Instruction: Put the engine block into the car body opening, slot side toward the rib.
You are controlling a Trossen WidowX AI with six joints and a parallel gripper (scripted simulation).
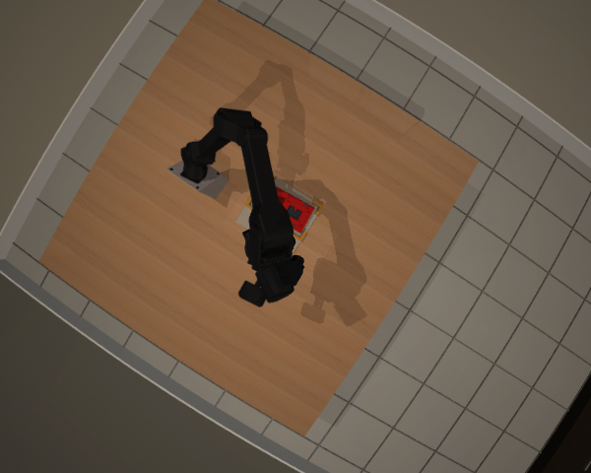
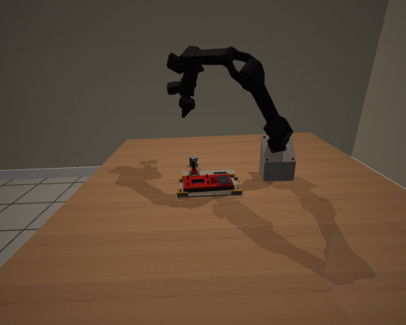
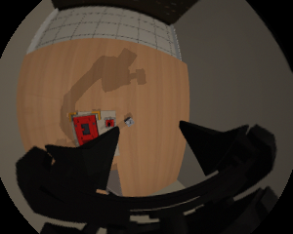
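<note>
Right now the engine block is 4 cm behind my gripper tip, 1 cm to the right of it and 25 cm below it.
</note>
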